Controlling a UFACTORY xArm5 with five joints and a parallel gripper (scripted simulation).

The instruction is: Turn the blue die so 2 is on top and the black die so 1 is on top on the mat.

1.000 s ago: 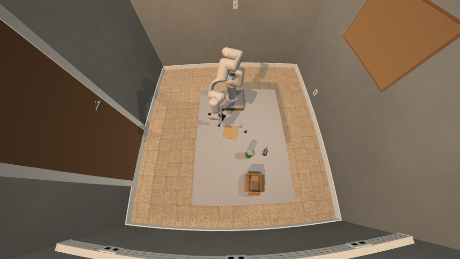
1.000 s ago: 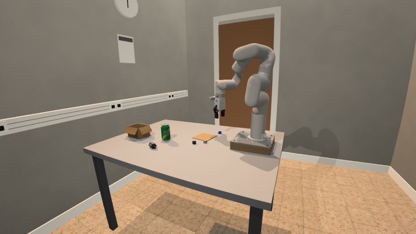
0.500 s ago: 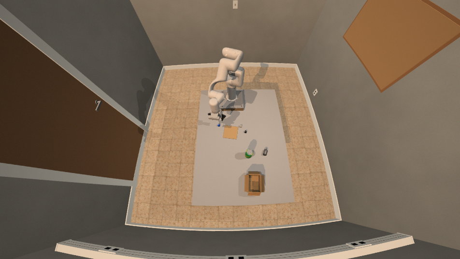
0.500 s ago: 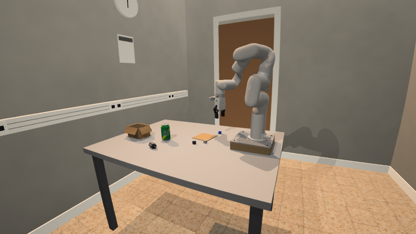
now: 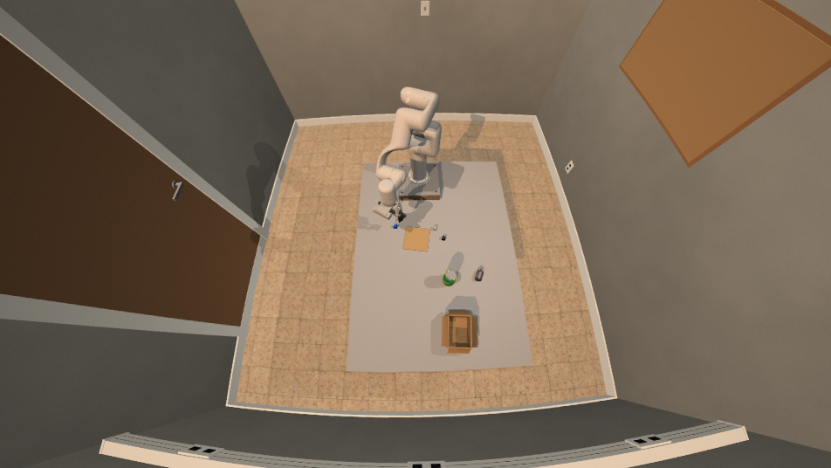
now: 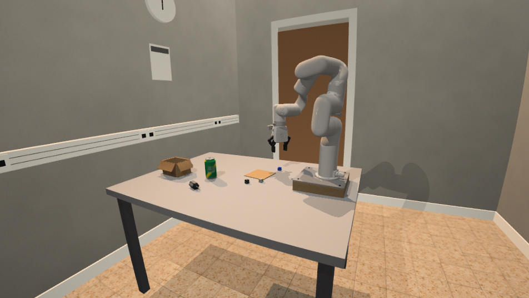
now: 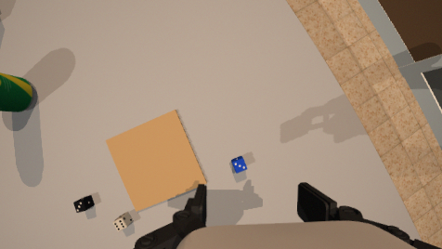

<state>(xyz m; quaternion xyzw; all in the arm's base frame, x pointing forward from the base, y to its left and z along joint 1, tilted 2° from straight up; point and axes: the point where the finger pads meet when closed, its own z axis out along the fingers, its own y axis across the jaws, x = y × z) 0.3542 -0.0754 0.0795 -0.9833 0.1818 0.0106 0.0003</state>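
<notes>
Right now the blue die is 13 cm below my hand. Round my hand: white die 23 cm to the left, 13 cm below, 3 cm behind; mat 14 cm to the left, 13 cm below, 5 cm ahead; black die 29 cm to the left, 13 cm below, 3 cm ahead.
</notes>
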